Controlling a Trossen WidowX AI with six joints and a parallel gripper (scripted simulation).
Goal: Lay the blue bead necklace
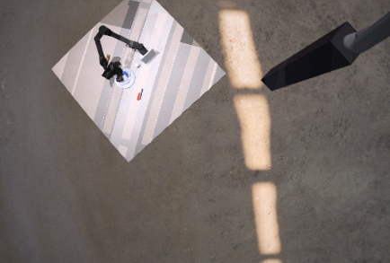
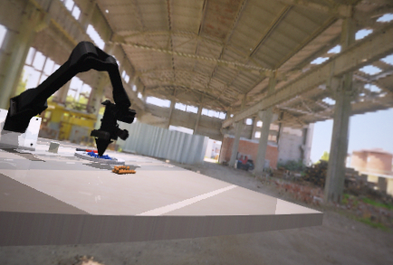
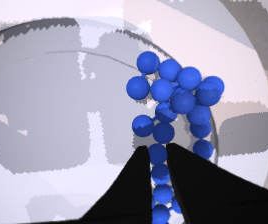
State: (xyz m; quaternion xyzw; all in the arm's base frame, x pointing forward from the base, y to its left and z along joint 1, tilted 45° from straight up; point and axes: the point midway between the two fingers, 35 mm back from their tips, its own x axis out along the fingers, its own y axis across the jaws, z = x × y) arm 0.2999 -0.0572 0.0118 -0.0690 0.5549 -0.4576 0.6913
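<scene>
The round white bead board lies 40 mm to the left of my gripper tip, 10 mm below it and 10 mm ahead of it. Round my gripper tip: small white block (160 mm behind, 50 mm to the left); then red pen-like object (270 mm to the left, 30 mm ahead, 10 mm below).
</scene>
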